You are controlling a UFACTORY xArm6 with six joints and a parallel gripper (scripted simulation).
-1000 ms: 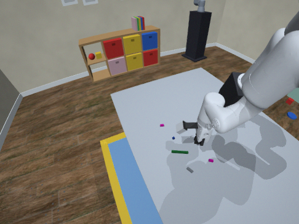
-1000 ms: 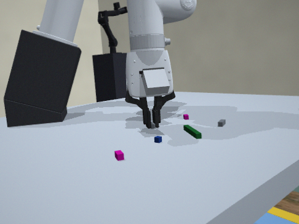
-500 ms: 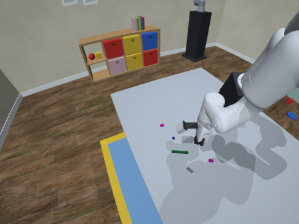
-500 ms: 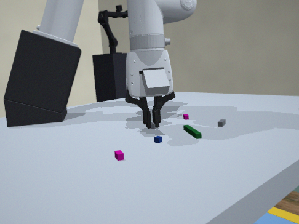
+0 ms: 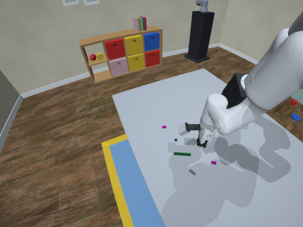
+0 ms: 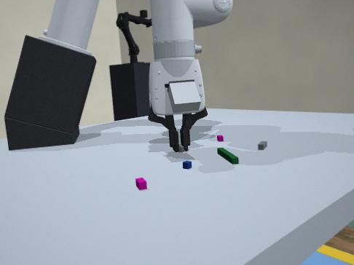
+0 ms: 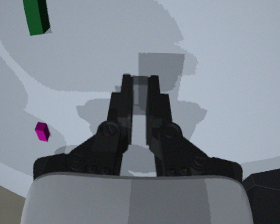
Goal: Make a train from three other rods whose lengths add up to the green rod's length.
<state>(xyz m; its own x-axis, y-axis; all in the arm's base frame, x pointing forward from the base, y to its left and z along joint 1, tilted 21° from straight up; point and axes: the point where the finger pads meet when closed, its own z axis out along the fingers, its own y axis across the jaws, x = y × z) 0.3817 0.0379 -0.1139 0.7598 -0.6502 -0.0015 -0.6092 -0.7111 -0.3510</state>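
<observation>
Now: the green rod 110 mm ahead of my hand, 20 mm below it and 10 mm to the right of it. Round my hand: blue rod: 90 mm to the right, 90 mm ahead, 20 mm below.
</observation>
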